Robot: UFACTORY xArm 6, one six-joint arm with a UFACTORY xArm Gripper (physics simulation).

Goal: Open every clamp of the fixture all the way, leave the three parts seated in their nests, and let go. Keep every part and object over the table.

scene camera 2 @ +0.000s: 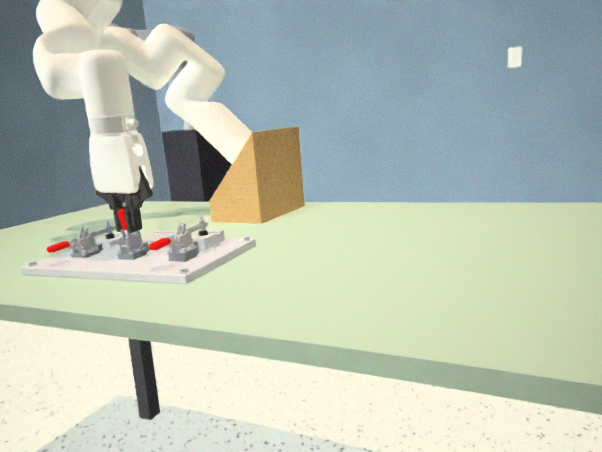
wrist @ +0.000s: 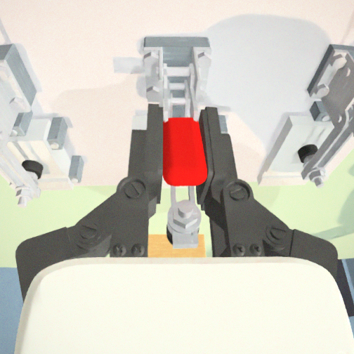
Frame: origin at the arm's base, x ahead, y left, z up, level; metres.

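Where they show: gripper, fingertip midpoint: [scene camera 2: 129,230]; arm's base at its link origin: [scene camera 2: 256,162].
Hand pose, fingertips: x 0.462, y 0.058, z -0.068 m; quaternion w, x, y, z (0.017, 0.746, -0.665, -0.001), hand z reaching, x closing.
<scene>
Each offset is from my fingertips to the top centre of the thing. "pt": to the spot under its first point. Level surfaces: height alone.
My gripper [scene camera 2: 128,227] [wrist: 179,125] is shut on the red handle {dx +0.008, dy +0.001, dz +0.037 m} [scene camera 2: 122,219] [wrist: 184,152] of the middle clamp {pt dx +0.016, dy +0.019, dz -0.032 m} [scene camera 2: 132,250] [wrist: 176,43]. That handle stands roughly upright, and the clamp's bolt tip [wrist: 185,215] shows behind it, apparently raised. The middle part is mostly hidden by the fingers. The clamp at the left in the scene view [scene camera 2: 86,246] and the clamp at the right there {dx -0.019, dy +0.108, dz +0.013 m} [scene camera 2: 183,248] have low red handles {pt dx +0.083, dy -0.089, dz -0.015 m} [scene camera 2: 58,246] {pt dx +0.045, dy +0.127, dz -0.004 m} [scene camera 2: 160,243] pointing outward. Their black pads [scene camera 2: 110,235] [scene camera 2: 203,232] [wrist: 307,152] [wrist: 32,169] are down over the light parts [wrist: 287,150] [wrist: 60,162].
The pale fixture plate {pt dx +0.084, dy +0.031, dz -0.050 m} [scene camera 2: 105,272] lies on the green table {dz -0.063 m} [scene camera 2: 380,280], with corner bolts. A wooden block [scene camera 2: 280,175] stands behind it at the arm's foot, with a dark box [scene camera 2: 182,167] farther left. The side clamps stand close on both sides of my fingers.
</scene>
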